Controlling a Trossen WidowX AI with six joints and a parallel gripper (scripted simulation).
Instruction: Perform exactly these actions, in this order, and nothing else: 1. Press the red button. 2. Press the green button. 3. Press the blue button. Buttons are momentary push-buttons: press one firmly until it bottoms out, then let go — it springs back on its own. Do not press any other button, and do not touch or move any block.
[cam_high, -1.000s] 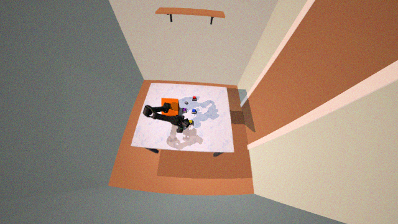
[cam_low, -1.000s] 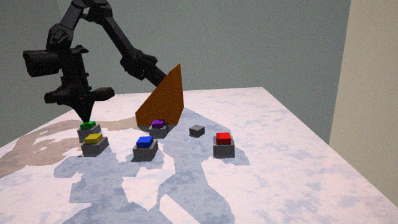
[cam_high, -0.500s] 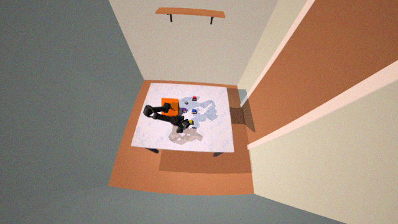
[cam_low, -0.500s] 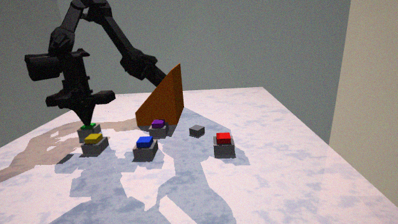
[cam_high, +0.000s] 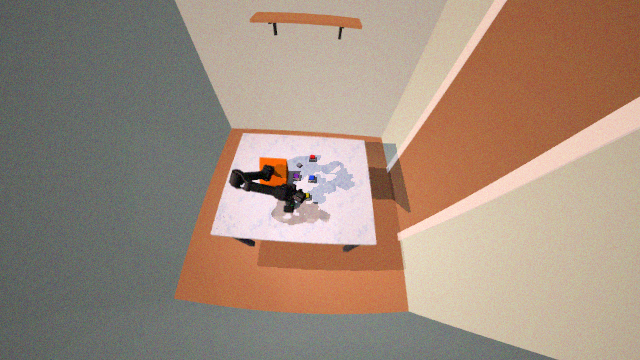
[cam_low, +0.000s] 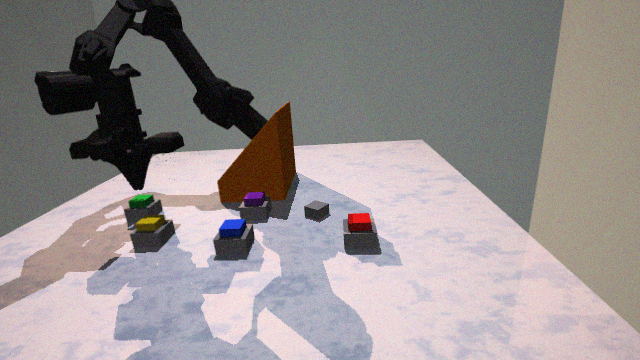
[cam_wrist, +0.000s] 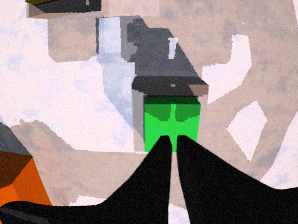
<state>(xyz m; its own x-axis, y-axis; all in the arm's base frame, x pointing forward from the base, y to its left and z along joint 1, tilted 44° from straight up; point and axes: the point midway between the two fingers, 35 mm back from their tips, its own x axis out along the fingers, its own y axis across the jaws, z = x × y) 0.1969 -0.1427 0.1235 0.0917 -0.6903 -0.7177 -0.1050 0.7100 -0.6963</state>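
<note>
Right now my gripper tip is 20 mm above the green button. The rest, counted from my gripper tip: purple button (220 mm to the left, 20 mm below, 10 mm behind); then blue button (230 mm to the left, 100 mm ahead, 20 mm below); then yellow button (90 mm ahead, 80 mm to the left, 20 mm below).
</note>
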